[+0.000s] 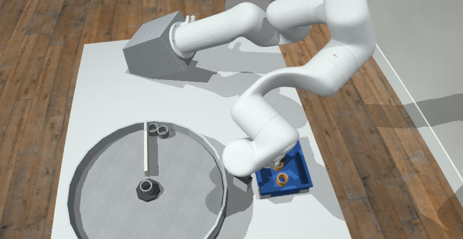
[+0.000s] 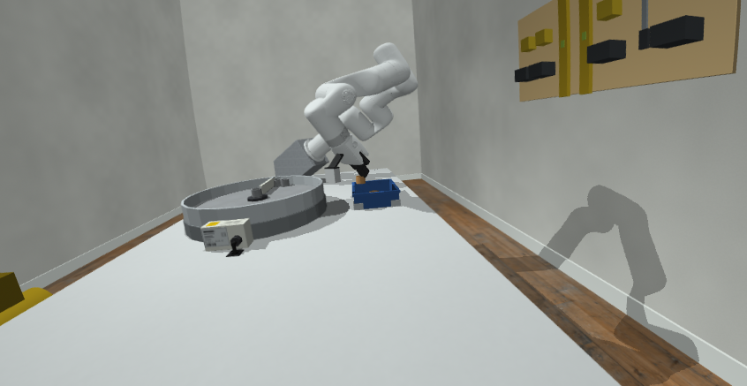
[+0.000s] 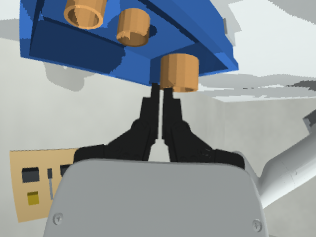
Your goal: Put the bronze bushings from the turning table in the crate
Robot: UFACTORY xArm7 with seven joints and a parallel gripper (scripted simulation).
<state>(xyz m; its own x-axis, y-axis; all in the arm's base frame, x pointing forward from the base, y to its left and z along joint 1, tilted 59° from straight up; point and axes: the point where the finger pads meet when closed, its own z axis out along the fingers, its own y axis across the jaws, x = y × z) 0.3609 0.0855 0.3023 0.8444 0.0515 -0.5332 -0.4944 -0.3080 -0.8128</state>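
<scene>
My hand is 80 mm above the blue crate and 30 mm to the right of it. From my hand the other things lie so: turning table 330 mm to the right, 130 mm ahead, 50 mm below.
</scene>
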